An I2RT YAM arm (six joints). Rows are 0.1 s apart.
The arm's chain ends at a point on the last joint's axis. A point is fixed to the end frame.
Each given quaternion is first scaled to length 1.
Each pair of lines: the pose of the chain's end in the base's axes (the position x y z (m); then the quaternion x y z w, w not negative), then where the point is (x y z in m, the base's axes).
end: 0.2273 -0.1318 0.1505 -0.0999 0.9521 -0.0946 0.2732
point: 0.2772 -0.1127 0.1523
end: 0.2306 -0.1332 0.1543 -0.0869 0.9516 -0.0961 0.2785
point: 0.2809 -0.1154 0.1569
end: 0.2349 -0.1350 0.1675 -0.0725 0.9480 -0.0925 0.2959
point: 0.2855 -0.1183 0.1723
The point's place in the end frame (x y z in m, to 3 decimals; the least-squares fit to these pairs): -0.047 0.011 0.023
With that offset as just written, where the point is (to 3 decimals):
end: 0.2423 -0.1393 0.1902 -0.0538 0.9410 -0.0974 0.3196
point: 0.293 -0.124 0.198
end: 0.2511 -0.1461 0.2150 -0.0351 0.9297 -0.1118 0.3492
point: 0.302 -0.133 0.226
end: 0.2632 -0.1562 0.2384 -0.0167 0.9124 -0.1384 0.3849
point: 0.313 -0.145 0.253
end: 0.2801 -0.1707 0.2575 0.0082 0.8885 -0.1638 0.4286
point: 0.329 -0.161 0.277
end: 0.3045 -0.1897 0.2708 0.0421 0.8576 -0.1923 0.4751
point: 0.351 -0.183 0.296
